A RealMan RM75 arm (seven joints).
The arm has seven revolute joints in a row. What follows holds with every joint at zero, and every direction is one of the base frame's. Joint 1 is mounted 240.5 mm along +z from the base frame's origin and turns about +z. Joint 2 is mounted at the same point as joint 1 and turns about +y. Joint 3 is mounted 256 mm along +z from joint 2 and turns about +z. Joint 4 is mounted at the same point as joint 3 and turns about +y. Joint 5 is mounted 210 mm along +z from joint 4 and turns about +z. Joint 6 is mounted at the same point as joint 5 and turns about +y. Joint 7 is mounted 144 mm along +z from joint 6 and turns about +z. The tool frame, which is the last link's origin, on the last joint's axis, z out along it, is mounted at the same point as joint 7; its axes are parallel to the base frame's.
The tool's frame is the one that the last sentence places.
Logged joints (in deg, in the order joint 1, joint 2, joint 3, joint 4, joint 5, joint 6, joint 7), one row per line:
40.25, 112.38, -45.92, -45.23, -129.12, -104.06, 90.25
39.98, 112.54, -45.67, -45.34, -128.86, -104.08, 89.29
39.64, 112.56, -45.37, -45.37, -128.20, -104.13, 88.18
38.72, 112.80, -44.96, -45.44, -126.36, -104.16, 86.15
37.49, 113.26, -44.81, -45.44, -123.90, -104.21, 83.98
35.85, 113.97, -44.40, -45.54, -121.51, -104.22, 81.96
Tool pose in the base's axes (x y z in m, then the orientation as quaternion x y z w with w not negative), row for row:
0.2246, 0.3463, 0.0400, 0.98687, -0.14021, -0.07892, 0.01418
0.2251, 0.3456, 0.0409, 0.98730, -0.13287, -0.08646, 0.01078
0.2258, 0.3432, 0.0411, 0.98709, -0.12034, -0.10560, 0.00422
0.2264, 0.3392, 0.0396, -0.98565, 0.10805, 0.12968, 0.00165
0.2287, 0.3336, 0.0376, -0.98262, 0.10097, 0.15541, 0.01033
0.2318, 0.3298, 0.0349, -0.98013, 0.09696, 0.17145, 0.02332
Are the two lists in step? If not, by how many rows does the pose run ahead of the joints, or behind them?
The pose runs 1 row ahead of the joints: the pose in row i belongs to the joints in row i + 1.
